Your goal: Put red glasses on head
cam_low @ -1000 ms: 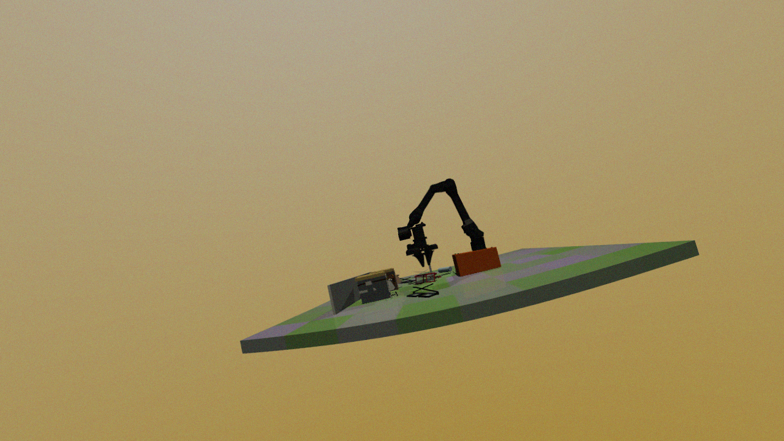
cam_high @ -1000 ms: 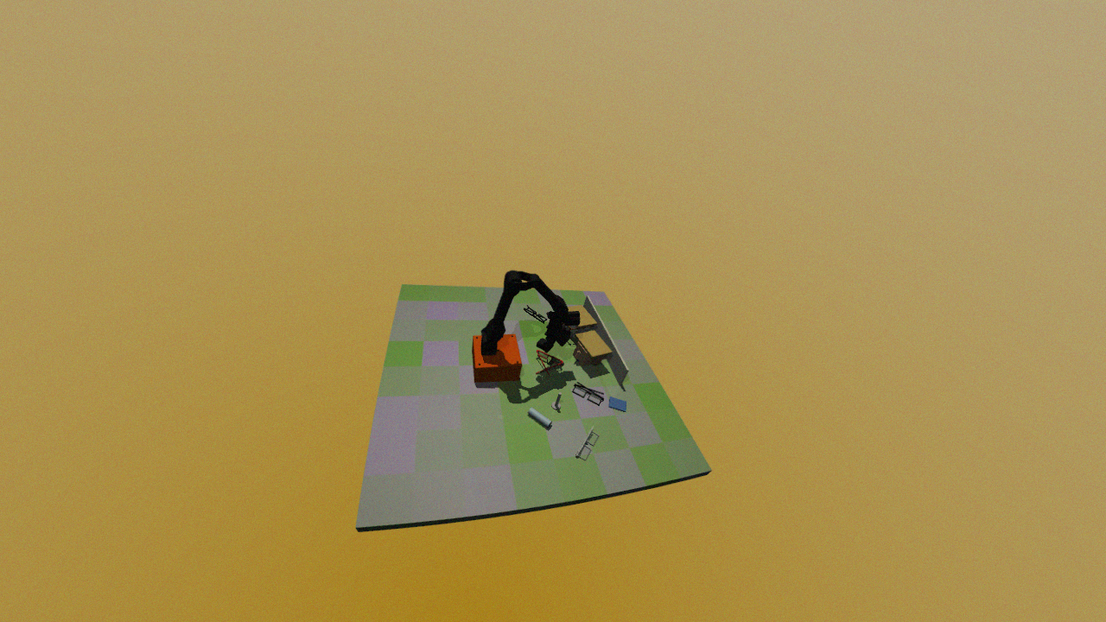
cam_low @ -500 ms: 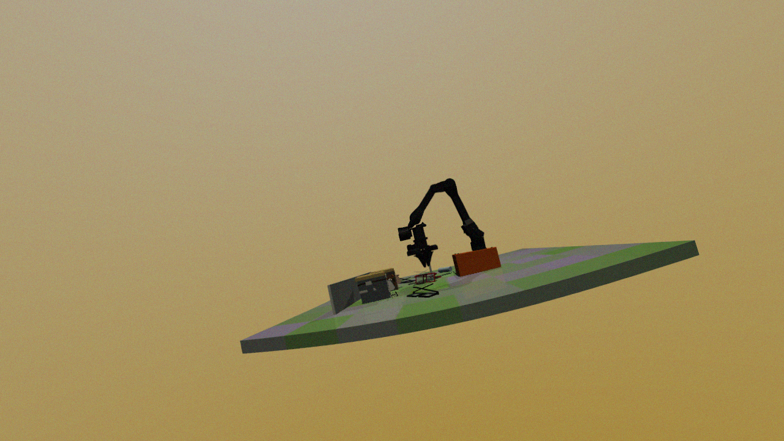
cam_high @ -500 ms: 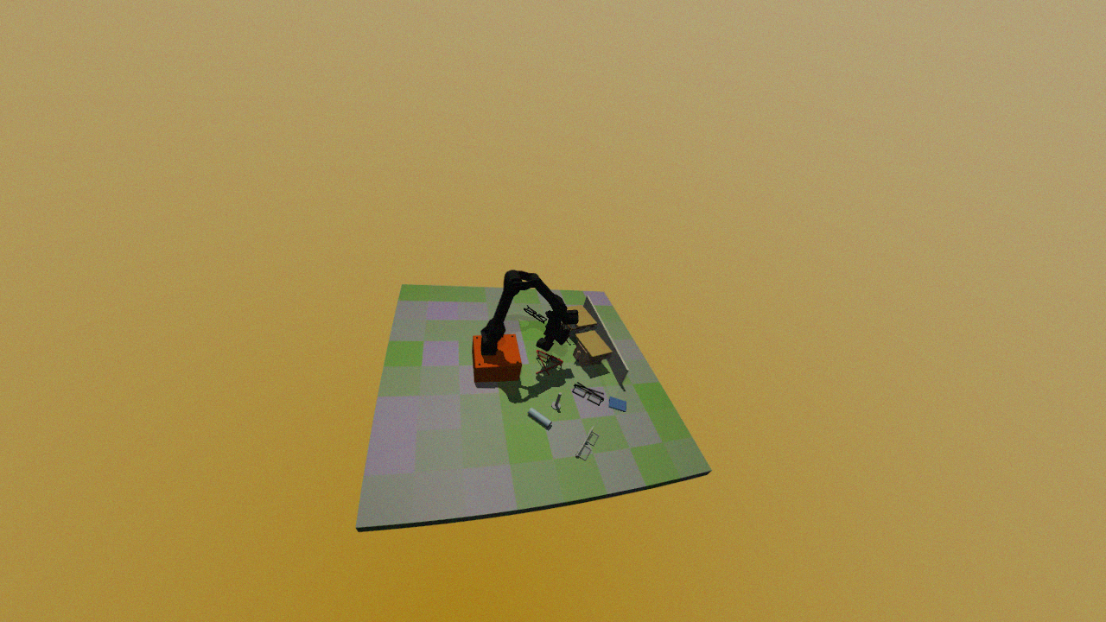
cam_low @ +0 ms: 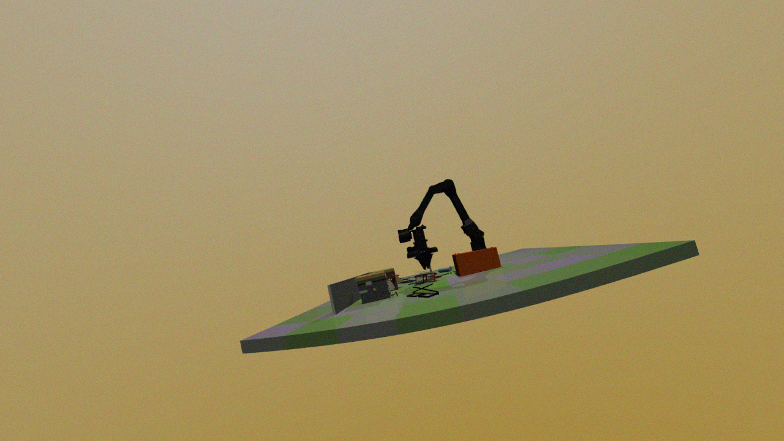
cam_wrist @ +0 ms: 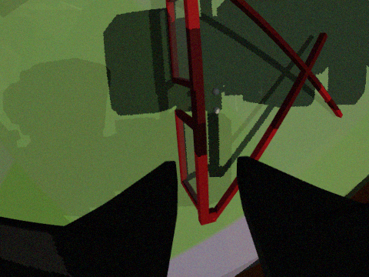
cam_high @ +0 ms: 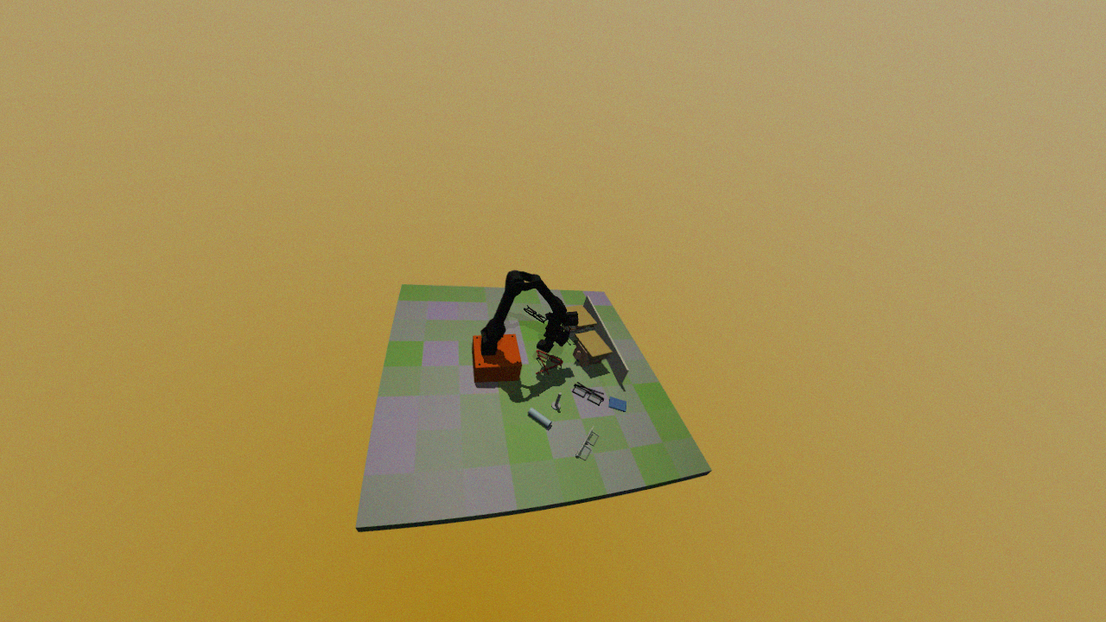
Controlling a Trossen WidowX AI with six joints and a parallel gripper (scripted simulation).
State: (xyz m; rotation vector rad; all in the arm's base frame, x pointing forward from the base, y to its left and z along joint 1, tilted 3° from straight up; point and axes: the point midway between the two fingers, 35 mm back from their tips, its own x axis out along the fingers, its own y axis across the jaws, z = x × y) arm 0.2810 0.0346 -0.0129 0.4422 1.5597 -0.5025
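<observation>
Now: gripper tip 27 cm to the left of the grey cylinder and 4 cm above it. Round my gripper tip: blue flat piece 29 cm ahead, 28 cm to the right, 6 cm below.
</observation>
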